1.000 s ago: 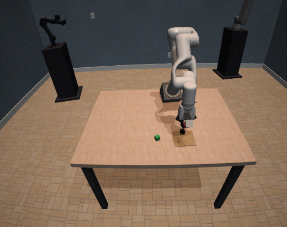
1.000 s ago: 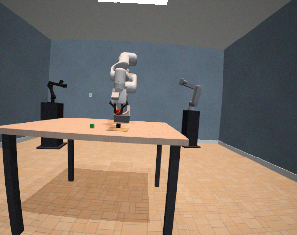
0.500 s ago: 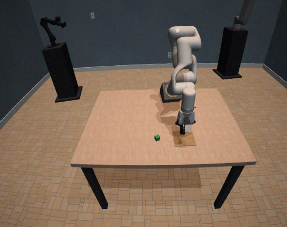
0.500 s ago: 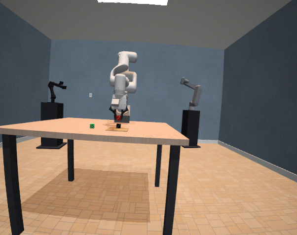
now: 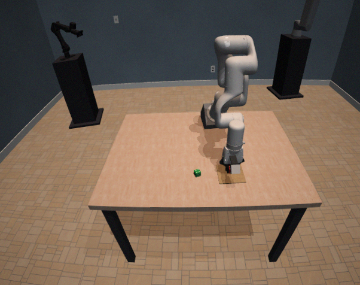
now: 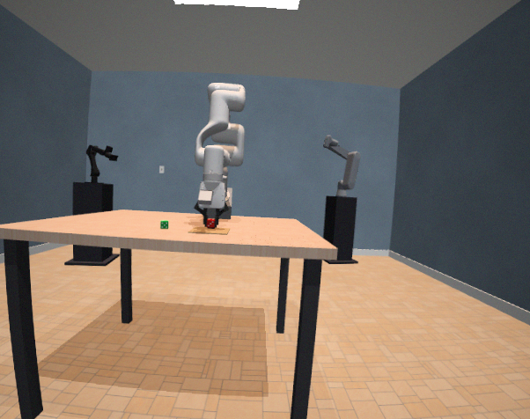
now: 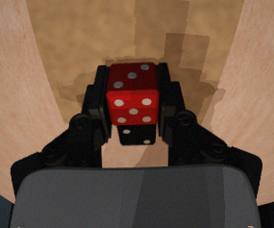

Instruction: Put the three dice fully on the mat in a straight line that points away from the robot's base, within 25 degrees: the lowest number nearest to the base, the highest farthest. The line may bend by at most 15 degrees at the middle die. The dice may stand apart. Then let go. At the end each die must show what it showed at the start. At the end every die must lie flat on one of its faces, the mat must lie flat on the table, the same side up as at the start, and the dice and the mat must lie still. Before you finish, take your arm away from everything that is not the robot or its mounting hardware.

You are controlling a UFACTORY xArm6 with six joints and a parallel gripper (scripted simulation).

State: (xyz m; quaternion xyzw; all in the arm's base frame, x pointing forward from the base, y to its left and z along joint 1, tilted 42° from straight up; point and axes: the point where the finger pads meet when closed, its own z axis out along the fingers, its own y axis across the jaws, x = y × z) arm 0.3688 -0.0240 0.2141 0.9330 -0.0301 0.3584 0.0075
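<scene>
Now: hand 3 cm above the tan mat. The rest, counted from my hand: black die (4 cm behind, 2 cm below); green die (18 cm to the right, 3 cm behind, 2 cm below); red die (1 cm below).
</scene>
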